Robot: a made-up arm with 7 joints. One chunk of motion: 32 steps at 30 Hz.
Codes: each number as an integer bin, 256 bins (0 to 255) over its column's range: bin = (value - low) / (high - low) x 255, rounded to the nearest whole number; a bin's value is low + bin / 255 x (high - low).
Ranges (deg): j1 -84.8..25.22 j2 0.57..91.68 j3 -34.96..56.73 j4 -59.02..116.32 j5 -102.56..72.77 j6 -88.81..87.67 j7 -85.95..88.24
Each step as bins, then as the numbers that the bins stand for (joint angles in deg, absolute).
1 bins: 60 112 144 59 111 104 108
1 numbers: -58.91 40.59 16.82 -18.45 -26.24 -16.83 -12.18
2 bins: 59 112 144 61 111 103 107
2 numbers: -59.34 40.59 16.82 -17.08 -26.24 -17.53 -12.86
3 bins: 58 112 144 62 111 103 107
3 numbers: -59.78 40.59 16.82 -16.39 -26.24 -17.53 -12.86
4 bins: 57 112 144 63 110 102 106
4 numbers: -60.21 40.59 16.82 -15.70 -26.93 -18.22 -13.54
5 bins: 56 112 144 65 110 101 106
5 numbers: -60.64 40.59 16.82 -14.33 -26.93 -18.91 -13.54
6 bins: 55 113 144 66 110 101 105
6 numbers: -61.07 40.94 16.82 -13.64 -26.93 -18.91 -14.22
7 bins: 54 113 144 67 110 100 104
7 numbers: -61.50 40.94 16.82 -12.95 -26.93 -19.60 -14.91
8 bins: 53 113 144 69 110 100 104
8 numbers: -61.93 40.94 16.82 -11.58 -26.93 -19.60 -14.91
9 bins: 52 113 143 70 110 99 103
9 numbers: -62.36 40.94 16.46 -10.89 -26.93 -20.29 -15.59
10 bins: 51 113 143 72 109 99 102
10 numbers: -62.80 40.94 16.46 -9.51 -27.62 -20.29 -16.27
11 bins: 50 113 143 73 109 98 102
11 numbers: -63.23 40.94 16.46 -8.82 -27.62 -20.99 -16.27
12 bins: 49 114 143 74 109 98 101
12 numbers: -63.66 41.30 16.46 -8.14 -27.62 -20.99 -16.96
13 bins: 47 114 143 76 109 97 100
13 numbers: -64.52 41.30 16.46 -6.76 -27.62 -21.68 -17.64
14 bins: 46 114 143 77 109 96 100
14 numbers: -64.95 41.30 16.46 -6.07 -27.62 -22.37 -17.64
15 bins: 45 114 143 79 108 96 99
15 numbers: -65.38 41.30 16.46 -4.70 -28.30 -22.37 -18.32
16 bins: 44 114 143 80 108 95 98
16 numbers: -65.82 41.30 16.46 -4.01 -28.30 -23.06 -19.01
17 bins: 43 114 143 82 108 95 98
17 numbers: -66.25 41.30 16.46 -2.64 -28.30 -23.06 -19.01
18 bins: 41 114 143 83 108 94 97
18 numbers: -67.11 41.30 16.46 -1.95 -28.30 -23.75 -19.69
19 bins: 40 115 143 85 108 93 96
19 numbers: -67.54 41.66 16.46 -0.57 -28.30 -24.45 -20.37
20 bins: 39 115 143 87 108 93 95
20 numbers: -67.97 41.66 16.46 0.80 -28.30 -24.45 -21.06
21 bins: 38 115 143 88 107 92 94
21 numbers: -68.40 41.66 16.46 1.49 -28.99 -25.14 -21.74
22 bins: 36 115 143 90 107 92 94
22 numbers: -69.27 41.66 16.46 2.86 -28.99 -25.14 -21.74
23 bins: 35 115 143 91 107 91 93
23 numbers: -69.70 41.66 16.46 3.55 -28.99 -25.83 -22.42
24 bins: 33 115 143 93 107 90 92
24 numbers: -70.56 41.66 16.46 4.93 -28.99 -26.52 -23.10
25 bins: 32 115 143 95 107 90 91
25 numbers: -70.99 41.66 16.46 6.30 -28.99 -26.52 -23.79
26 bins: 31 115 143 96 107 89 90
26 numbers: -71.43 41.66 16.46 6.99 -28.99 -27.22 -24.47
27 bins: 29 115 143 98 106 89 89
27 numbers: -72.29 41.66 16.46 8.37 -29.68 -27.22 -25.15
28 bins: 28 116 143 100 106 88 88
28 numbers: -72.72 42.02 16.46 9.74 -29.68 -27.91 -25.84
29 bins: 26 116 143 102 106 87 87
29 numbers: -73.58 42.02 16.46 11.12 -29.68 -28.60 -26.52
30 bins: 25 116 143 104 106 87 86
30 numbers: -74.01 42.02 16.46 12.49 -29.68 -28.60 -27.20
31 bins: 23 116 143 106 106 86 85
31 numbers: -74.88 42.02 16.46 13.87 -29.68 -29.29 -27.89
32 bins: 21 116 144 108 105 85 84
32 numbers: -75.74 42.02 16.82 15.24 -30.37 -29.98 -28.57
